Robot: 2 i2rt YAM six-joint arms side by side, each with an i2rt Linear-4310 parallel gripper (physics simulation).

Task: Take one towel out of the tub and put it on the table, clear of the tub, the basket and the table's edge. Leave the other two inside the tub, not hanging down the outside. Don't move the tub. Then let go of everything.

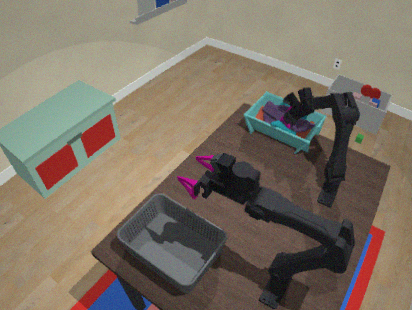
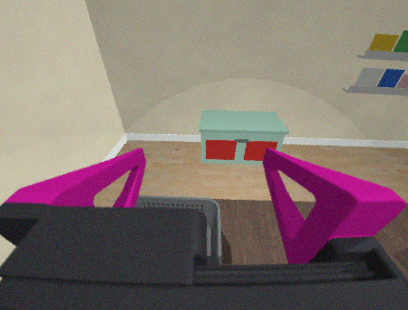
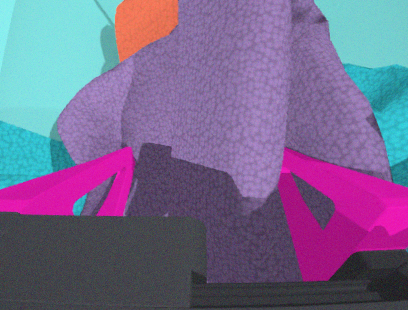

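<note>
The turquoise tub (image 1: 277,136) (image 3: 30,60) stands at the far corner of the table (image 1: 310,200). A purple towel (image 1: 271,111) (image 3: 225,90) lies on top inside it, over a teal towel (image 1: 284,127) (image 3: 382,100) and an orange towel (image 1: 260,114) (image 3: 147,25). My right gripper (image 1: 287,119) (image 3: 203,154) is open, down in the tub, with its fingers on either side of part of the purple towel. My left gripper (image 1: 192,172) (image 2: 204,154) is open and empty, above the table near the grey basket.
The grey basket (image 1: 150,265) (image 2: 215,220) stands at the near left of the table. The left arm reaches across the middle of the table. The right arm rises beside the tub. A mint cabinet (image 1: 55,125) (image 2: 242,122) stands on the floor beyond the table.
</note>
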